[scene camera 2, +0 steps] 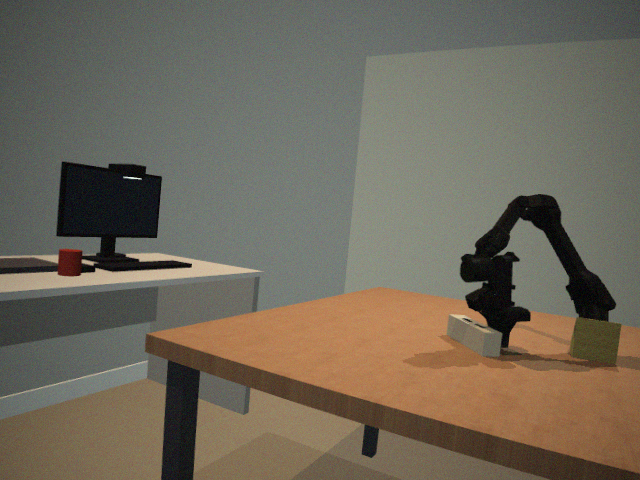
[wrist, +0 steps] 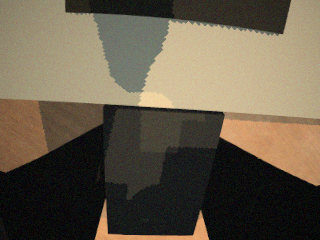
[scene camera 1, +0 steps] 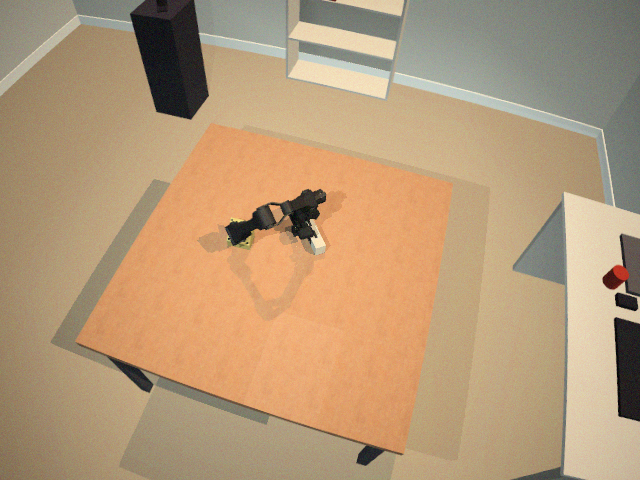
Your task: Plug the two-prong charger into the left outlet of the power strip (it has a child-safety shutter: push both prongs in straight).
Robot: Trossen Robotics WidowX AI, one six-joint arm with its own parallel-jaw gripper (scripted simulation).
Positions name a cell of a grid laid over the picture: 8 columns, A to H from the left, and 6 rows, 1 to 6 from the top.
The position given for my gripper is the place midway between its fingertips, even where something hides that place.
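Observation:
My gripper (scene camera 2: G5) (wrist: D4), visible. Two-prong charger (wrist: D5), visible too.

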